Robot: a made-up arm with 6 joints.
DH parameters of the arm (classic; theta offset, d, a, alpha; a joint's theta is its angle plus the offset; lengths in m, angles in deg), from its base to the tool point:
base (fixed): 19.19 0 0.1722 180
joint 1: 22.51 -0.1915 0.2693 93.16
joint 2: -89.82 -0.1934 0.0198 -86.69
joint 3: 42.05 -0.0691 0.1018 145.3
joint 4: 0 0.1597 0.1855 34.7
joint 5: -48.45 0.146 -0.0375 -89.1
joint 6: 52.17 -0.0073 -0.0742 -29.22
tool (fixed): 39.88 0.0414 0 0
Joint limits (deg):
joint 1: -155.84..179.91
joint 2: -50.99..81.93
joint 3: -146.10..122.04
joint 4: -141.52..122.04
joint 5: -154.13..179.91
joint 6: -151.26..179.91
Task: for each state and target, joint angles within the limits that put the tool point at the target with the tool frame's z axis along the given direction. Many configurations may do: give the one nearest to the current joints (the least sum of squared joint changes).
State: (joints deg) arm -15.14 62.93 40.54 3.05 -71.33 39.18
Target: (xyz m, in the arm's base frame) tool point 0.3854 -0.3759 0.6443 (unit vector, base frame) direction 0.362 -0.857 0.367
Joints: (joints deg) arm -15.05 44.76 18.91 -12.32 -63.74 47.70
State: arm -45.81 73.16 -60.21 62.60 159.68 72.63
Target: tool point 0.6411 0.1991 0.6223 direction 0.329 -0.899 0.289
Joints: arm -26.62 70.26 -37.05 47.86 162.58 69.76
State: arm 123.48 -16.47 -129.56 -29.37 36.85 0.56
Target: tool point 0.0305 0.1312 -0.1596 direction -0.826 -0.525 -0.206
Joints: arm 144.19 -50.78 -146.10 -43.99 66.34 -14.94
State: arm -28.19 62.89 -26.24 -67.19 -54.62 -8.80
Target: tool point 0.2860 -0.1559 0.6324 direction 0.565 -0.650 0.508
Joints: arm -34.10 38.94 -34.27 -70.38 -51.46 -9.50
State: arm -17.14 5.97 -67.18 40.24 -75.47 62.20
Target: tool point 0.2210 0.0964 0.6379 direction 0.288 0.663 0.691
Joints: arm -11.23 20.14 -47.02 37.72 -64.68 58.13
